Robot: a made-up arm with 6 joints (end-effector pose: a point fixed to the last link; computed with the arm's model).
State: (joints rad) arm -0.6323 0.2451 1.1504 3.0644 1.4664 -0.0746
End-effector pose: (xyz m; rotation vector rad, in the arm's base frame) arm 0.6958 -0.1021 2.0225 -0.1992 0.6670 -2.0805
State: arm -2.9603 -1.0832 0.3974 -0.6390 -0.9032 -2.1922
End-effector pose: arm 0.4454 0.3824 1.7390 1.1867 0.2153 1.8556
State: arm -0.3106 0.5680 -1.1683 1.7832 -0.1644 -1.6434
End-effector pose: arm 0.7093 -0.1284 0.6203 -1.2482 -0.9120 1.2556
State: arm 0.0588 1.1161 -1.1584 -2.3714 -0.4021 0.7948
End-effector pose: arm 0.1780 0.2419 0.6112 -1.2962 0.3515 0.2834
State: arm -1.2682 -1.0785 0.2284 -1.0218 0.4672 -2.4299
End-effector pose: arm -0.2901 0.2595 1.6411 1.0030 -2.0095 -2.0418
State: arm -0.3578 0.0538 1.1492 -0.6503 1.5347 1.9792
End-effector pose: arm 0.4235 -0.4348 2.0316 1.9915 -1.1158 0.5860
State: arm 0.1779 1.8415 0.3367 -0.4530 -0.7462 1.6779
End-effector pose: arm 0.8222 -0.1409 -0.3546 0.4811 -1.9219 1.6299
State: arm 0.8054 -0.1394 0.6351 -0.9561 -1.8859 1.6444
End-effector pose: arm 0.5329 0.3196 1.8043 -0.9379 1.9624 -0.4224
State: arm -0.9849 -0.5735 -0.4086 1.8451 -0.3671 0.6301
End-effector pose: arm 0.1731 -0.0868 1.7999 1.0667 -0.2203 -2.6293
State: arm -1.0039 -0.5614 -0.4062 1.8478 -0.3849 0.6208
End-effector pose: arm 0.1791 -0.1015 1.7992 1.0825 -0.2342 -2.6586
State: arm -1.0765 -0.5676 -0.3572 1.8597 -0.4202 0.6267
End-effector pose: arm 0.1598 -0.0887 1.8309 1.1116 -0.3854 -2.7173
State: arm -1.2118 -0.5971 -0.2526 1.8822 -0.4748 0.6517
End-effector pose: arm 0.1194 -0.0270 1.8953 1.1358 -0.7157 -2.7919
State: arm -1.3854 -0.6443 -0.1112 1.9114 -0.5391 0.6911
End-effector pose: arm 0.0916 0.0929 1.9659 -1.0275 1.0937 2.6154
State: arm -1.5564 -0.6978 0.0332 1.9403 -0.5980 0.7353
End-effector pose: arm 0.1086 0.2427 2.0128 -0.8552 1.4029 2.3369
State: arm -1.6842 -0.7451 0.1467 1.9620 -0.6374 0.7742
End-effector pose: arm 0.1589 0.3717 2.0277 -0.7073 1.6106 2.1130
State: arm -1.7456 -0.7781 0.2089 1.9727 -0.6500 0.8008
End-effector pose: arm 0.1993 0.4515 2.0239 -0.6253 1.7154 1.9977
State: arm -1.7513 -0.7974 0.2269 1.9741 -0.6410 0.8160
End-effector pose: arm 0.2096 0.4904 2.0162 -0.6048 1.7494 1.9805
